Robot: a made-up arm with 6 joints.
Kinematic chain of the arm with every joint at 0, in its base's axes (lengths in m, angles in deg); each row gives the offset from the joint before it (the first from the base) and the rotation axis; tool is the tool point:
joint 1: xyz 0 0 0.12 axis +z
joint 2: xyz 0 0 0 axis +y
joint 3: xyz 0 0 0.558 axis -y
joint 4: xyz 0 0 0 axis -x
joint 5: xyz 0.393 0 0 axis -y
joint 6: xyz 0 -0.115 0 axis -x
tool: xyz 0 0 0
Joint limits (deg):
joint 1: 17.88..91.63
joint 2: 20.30..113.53
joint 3: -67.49..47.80
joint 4: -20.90..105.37
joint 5: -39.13..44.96
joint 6: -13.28..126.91
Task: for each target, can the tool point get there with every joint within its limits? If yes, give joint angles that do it. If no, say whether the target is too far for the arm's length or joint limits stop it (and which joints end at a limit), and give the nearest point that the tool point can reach.
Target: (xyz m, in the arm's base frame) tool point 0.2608 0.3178 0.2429
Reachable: yes | joints 66.04 27.84 -47.24 18.10 9.52 38.46
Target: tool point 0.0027 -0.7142 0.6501
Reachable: no: joint limits stop it (at a limit: joint 1, joint 2, joint 3, joint 4) | nearest point 0.1926 -0.0507 0.2491 | short by 0.798 m
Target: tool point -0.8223 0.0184 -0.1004
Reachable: no: joint limits stop it (at a limit: joint 1, joint 2, joint 3, joint 4) | nearest point -0.0338 0.1158 -0.2066 | short by 0.802 m
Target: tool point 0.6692 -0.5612 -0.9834
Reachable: no: too far | nearest point 0.5023 0.0412 -0.4952 | short by 0.793 m
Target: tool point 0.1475 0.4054 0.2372
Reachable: yes | joints 85.39 29.69 -41.14 5.56 -6.72 -0.74
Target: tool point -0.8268 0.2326 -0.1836
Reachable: no: joint limits stop it (at a limit: joint 1, joint 4) | nearest point -0.0378 0.2551 -0.1836 | short by 0.789 m
